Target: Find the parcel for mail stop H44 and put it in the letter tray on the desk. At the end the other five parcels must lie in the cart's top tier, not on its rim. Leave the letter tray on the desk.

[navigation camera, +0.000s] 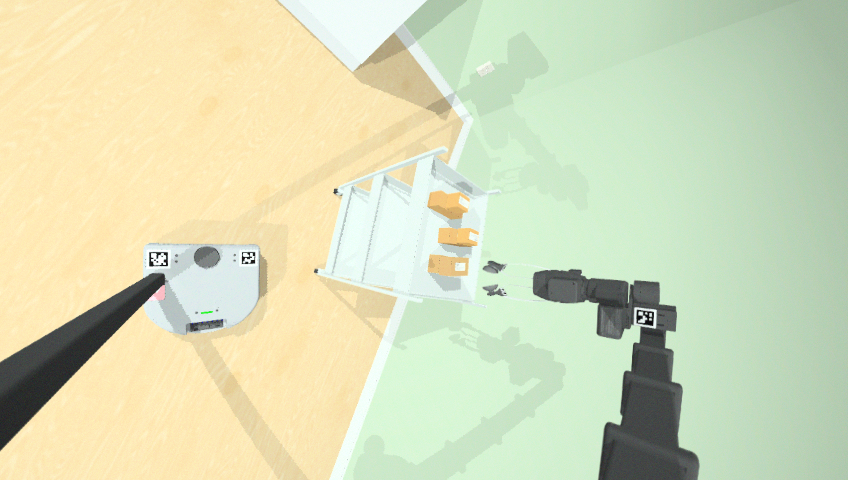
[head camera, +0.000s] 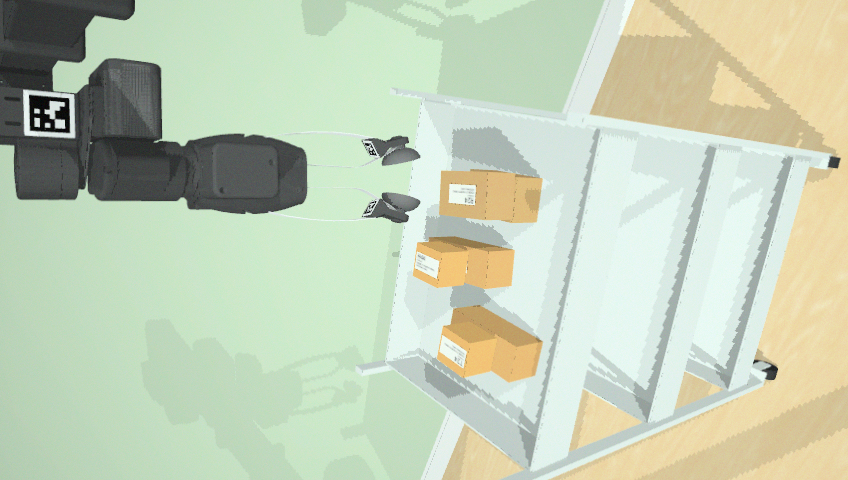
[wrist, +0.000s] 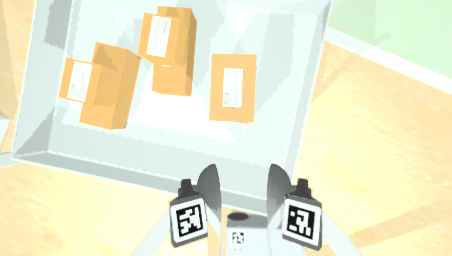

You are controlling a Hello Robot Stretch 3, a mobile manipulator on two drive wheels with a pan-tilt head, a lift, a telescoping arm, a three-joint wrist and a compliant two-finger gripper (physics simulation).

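Frame: origin at the robot's base, x ahead, y left, z up, level; centimetres.
Seen in the pictures: gripper, fingertip midpoint: (navigation camera: 483, 277) (head camera: 415, 180) (wrist: 243, 184); robot's base, link origin: (navigation camera: 207, 256) (wrist: 238, 249).
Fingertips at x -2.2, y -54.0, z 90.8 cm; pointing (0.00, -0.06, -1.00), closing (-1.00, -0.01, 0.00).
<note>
Offsets run from my fingertips to a thing's middle. "spot": to the spot under its first point.
The white cart @(spot: dz -20.1, dx +13.3, dy +5.8 cm) (head camera: 580, 297) (navigation camera: 416, 208) (wrist: 125, 173) holds brown cardboard parcels in its top tier, in three close pairs. The pair nearest the gripper has a labelled parcel @(dz -17.0, dx +1.2, dy -9.1 cm) (head camera: 447, 208) (navigation camera: 461, 272) (wrist: 247, 92) over a second parcel @(dz -22.0, dx +1.2, dy -9.0 cm) (head camera: 526, 202). The middle pair is a labelled parcel @(dz -16.8, dx +11.0, dy -16.1 cm) (head camera: 449, 267) (wrist: 175, 42) and a lower parcel @(dz -21.9, dx +10.8, dy -15.8 cm) (head camera: 499, 267) (wrist: 172, 82). The far pair is a labelled parcel @(dz -16.8, dx +22.1, dy -10.4 cm) (head camera: 473, 344) (wrist: 95, 82) and a longer parcel @(dz -21.9, dx +21.8, dy -10.5 cm) (head camera: 518, 356) (wrist: 120, 95). Label text is too small to read. My gripper (head camera: 401, 179) (navigation camera: 494, 278) (wrist: 243, 184) is open and empty, beside the tier's rim. The letter tray does not show.
The cart's raised rim and end posts stand close to the fingers. A green wall with a white baseboard (navigation camera: 370, 392) runs behind the cart. My base (navigation camera: 232, 291) stands on the wood floor. A white piece of furniture (navigation camera: 357, 23) is at the navigation view's top.
</note>
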